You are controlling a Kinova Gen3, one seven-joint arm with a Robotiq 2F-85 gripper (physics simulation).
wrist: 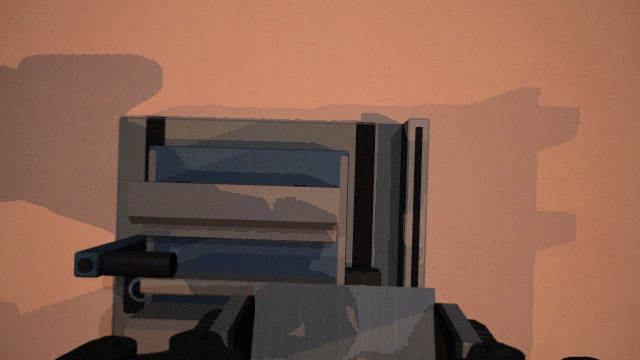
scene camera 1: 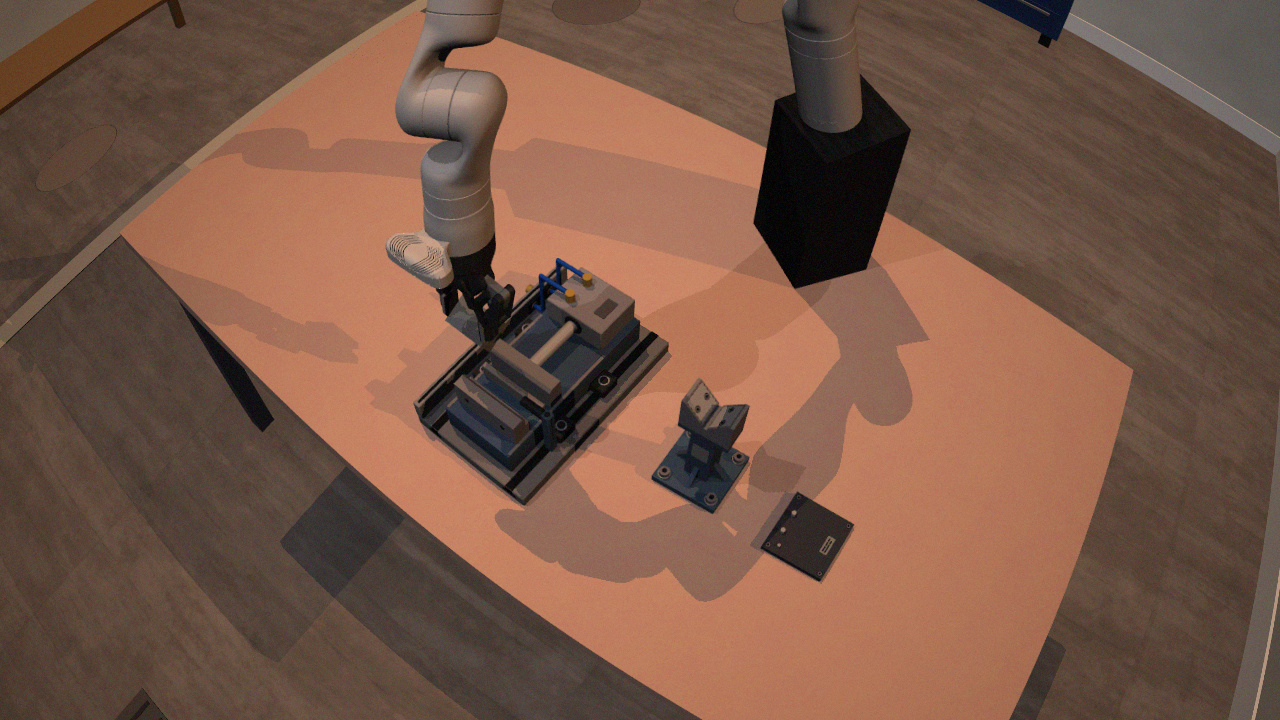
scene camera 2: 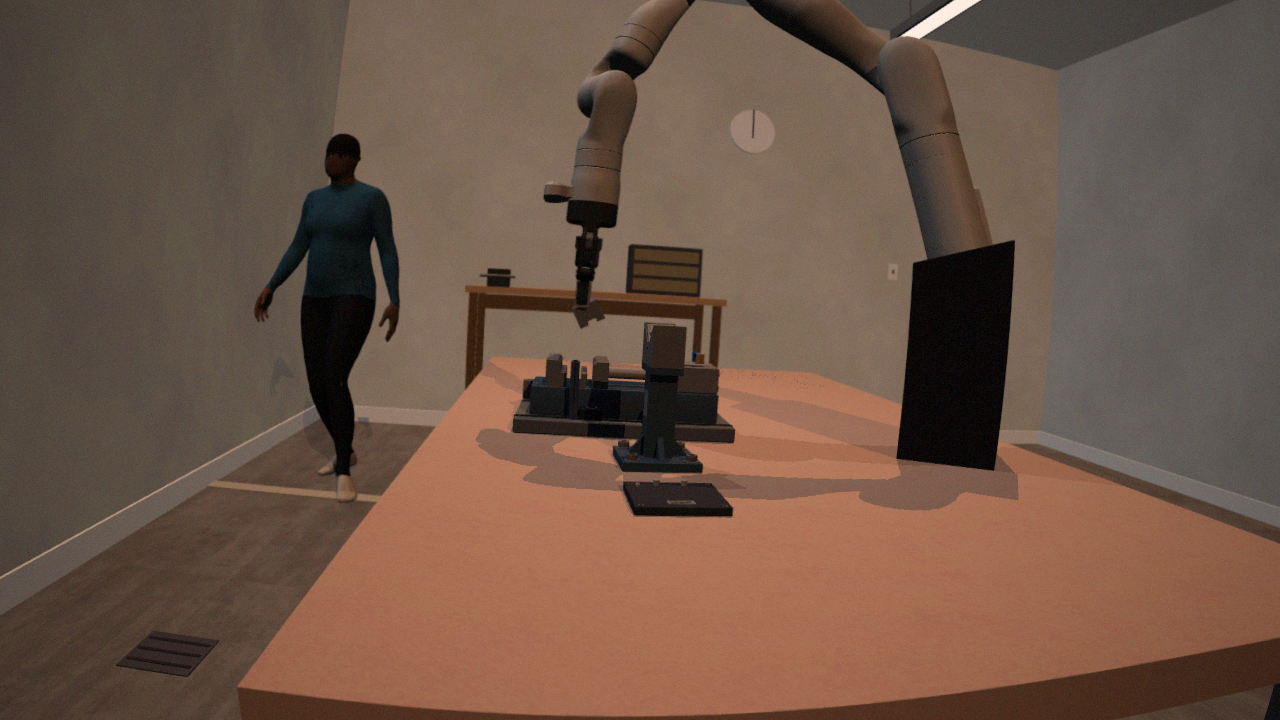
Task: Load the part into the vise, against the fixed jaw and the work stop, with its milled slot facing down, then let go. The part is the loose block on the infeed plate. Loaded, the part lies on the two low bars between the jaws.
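Where they show: gripper, between the fingertips: [wrist: 342,328] [scene camera 1: 469,324] [scene camera 2: 581,306]; arm's base, origin of its link: [scene camera 1: 830,110] [scene camera 2: 959,258].
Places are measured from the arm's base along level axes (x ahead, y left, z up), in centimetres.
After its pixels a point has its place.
Observation:
My gripper [scene camera 1: 469,315] {x 47.1, y -28.1, z -11.0 cm} [scene camera 2: 582,300] {x 47.1, y -28.1, z -11.0 cm} [wrist: 342,328] {x 47.1, y -28.1, z -11.0 cm} is shut on the grey block [scene camera 1: 460,324] {x 47.6, y -29.1, z -11.0 cm} [scene camera 2: 587,316] {x 46.8, y -25.1, z -12.3 cm} [wrist: 390,320] {x 47.2, y -29.7, z -10.8 cm} and holds it above the vise [scene camera 1: 581,358] {x 38.9, y -17.8, z -21.8 cm} [scene camera 2: 626,431] {x 43.3, y -12.8, z -26.8 cm} [wrist: 135,175] {x 54.4, y -16.4, z -25.8 cm}. In scene camera 2 the block looks tilted. A smooth face shows in the wrist view; which way the slot faces is unclear. The fixed jaw [scene camera 1: 492,409] {x 52.3, y -22.6, z -18.2 cm} [scene camera 2: 554,368] [wrist: 235,202] stands opposite the movable jaw [scene camera 1: 526,371] [scene camera 2: 600,368]. A low bar [wrist: 240,236] {x 49.9, y -23.5, z -19.8 cm} runs beside the fixed jaw. The work stop [scene camera 1: 548,429] {x 50.7, y -16.0, z -20.1 cm} [scene camera 2: 575,389] {x 49.9, y -15.8, z -21.8 cm} [wrist: 137,264] {x 49.6, y -18.7, z -18.2 cm} stands at one end of the gap.
The vise's grey housing [scene camera 1: 599,308] {x 33.3, y -18.1, z -18.2 cm} carries blue tubes [scene camera 1: 554,284] {x 33.4, y -24.6, z -16.9 cm}. A stand with a V-shaped top [scene camera 1: 702,447] {x 45.2, y 1.3, z -19.1 cm} [scene camera 2: 662,402] {x 43.8, y 2.9, z -20.4 cm} is beside the vise. The dark infeed plate [scene camera 1: 805,541] {x 47.7, y 17.6, z -27.0 cm} [scene camera 2: 677,499] {x 47.2, y 19.5, z -27.0 cm} lies beyond it. A person [scene camera 2: 344,241] is beyond the table's left side.

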